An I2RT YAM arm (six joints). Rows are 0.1 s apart.
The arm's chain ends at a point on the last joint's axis. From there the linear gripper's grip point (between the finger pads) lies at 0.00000 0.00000 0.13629 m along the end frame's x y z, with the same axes.
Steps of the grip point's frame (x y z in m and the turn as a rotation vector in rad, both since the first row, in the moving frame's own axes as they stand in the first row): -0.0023 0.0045 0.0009 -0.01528 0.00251 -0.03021; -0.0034 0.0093 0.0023 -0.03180 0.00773 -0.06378; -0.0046 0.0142 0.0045 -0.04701 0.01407 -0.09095; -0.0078 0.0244 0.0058 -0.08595 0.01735 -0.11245; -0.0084 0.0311 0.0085 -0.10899 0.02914 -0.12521; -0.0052 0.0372 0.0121 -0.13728 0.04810 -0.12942; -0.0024 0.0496 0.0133 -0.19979 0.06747 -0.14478; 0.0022 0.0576 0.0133 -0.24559 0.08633 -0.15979; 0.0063 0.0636 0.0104 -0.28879 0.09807 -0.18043; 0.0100 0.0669 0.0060 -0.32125 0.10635 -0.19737; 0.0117 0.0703 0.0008 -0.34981 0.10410 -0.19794; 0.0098 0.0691 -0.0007 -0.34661 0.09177 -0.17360
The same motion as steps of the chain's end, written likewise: -0.0027 0.0024 0.0009 -0.01528 0.00251 -0.03021; -0.0046 0.0050 0.0024 -0.03180 0.00773 -0.06378; -0.0068 0.0079 0.0047 -0.04701 0.01407 -0.09095; -0.0108 0.0129 0.0063 -0.08595 0.01735 -0.11245; -0.0133 0.0166 0.0094 -0.10899 0.02914 -0.12521; -0.0129 0.0190 0.0135 -0.13728 0.04810 -0.12942; -0.0135 0.0233 0.0163 -0.19979 0.06747 -0.14478; -0.0120 0.0256 0.0179 -0.24559 0.08633 -0.15979; -0.0103 0.0263 0.0167 -0.28879 0.09807 -0.18043; -0.0084 0.0256 0.0137 -0.32125 0.10635 -0.19737; -0.0067 0.0254 0.0097 -0.34981 0.10410 -0.19794; -0.0064 0.0242 0.0079 -0.34661 0.09177 -0.17360
